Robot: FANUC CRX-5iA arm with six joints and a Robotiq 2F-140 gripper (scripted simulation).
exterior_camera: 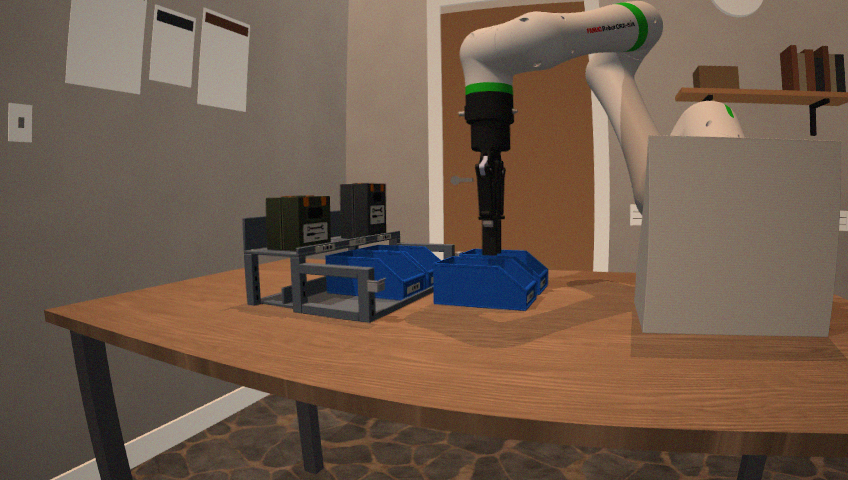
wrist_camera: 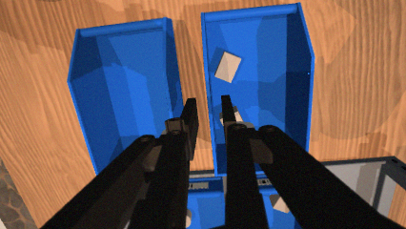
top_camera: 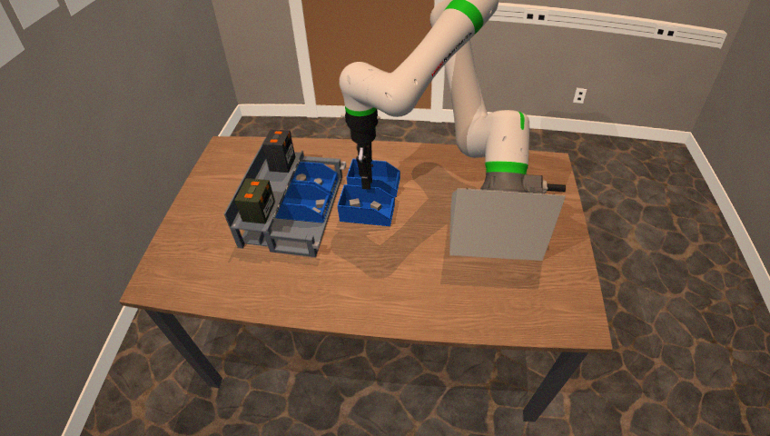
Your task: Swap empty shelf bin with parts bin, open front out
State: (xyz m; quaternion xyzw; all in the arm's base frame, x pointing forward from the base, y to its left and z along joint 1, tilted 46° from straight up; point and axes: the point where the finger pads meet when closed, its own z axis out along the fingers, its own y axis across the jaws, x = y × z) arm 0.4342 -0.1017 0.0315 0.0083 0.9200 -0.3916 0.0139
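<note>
The tan part lies 100 mm below my hand, 30 mm behind it and 20 mm to the left of it. From my hand the other things lie so: black box: 310 mm ahead, 60 mm to the right, 50 mm above; grey shelf: 250 mm ahead, 60 mm to the left, 50 mm below.
</note>
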